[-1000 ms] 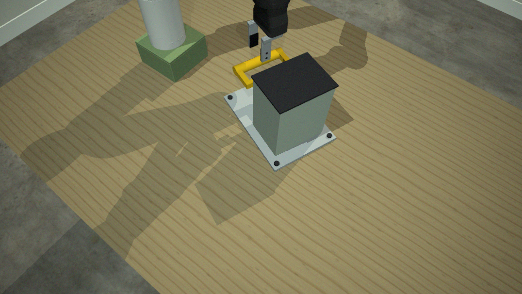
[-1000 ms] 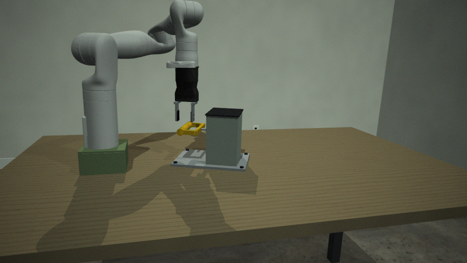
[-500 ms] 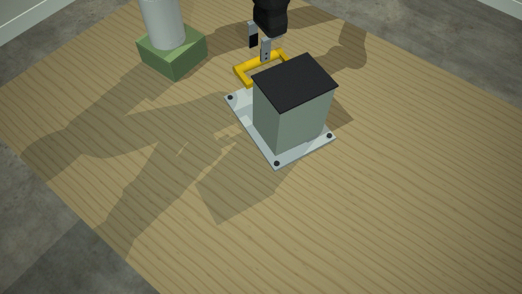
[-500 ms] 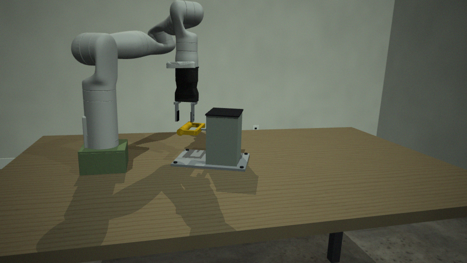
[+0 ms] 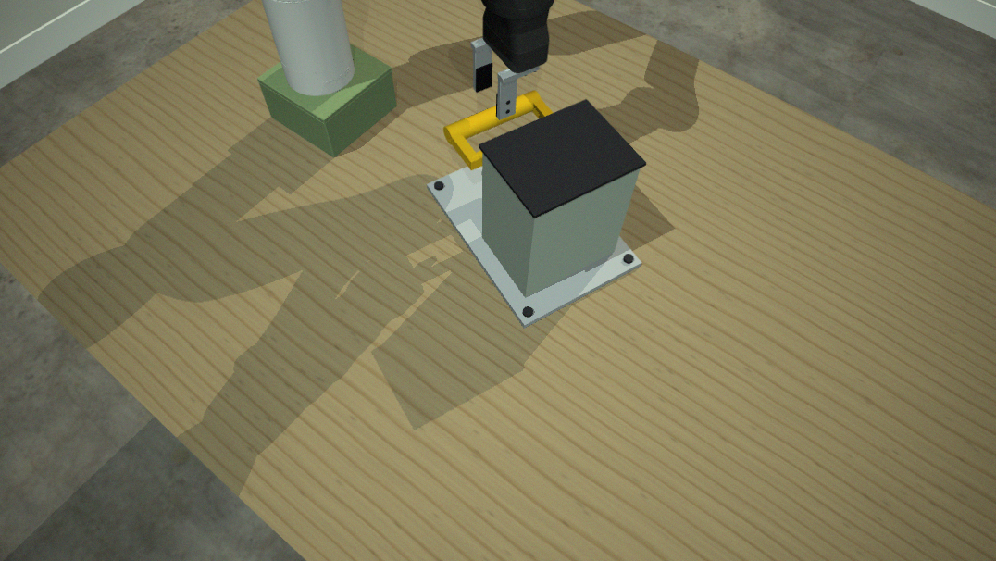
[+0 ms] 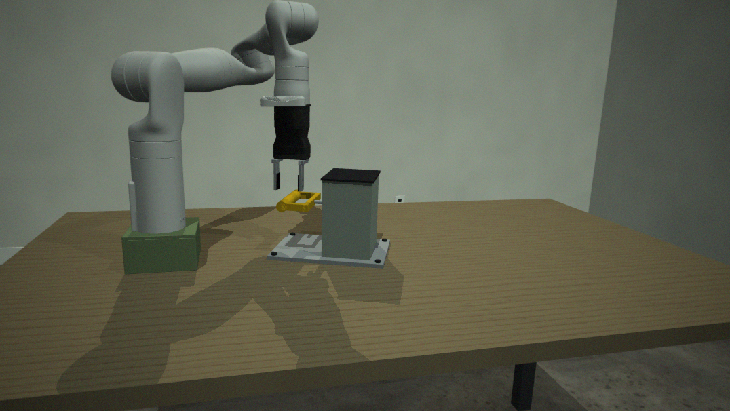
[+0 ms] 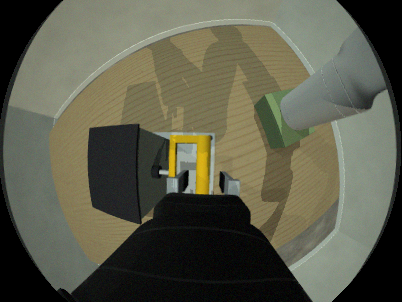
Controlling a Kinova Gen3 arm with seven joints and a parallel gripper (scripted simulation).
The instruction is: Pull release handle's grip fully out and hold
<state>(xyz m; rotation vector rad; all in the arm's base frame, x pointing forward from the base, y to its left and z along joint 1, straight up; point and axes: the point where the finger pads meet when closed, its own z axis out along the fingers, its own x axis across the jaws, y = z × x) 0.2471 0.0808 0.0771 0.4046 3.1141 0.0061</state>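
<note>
The grey base plate is 90 mm ahead of my hand, 30 mm to the right of it and 140 mm below it.
</note>
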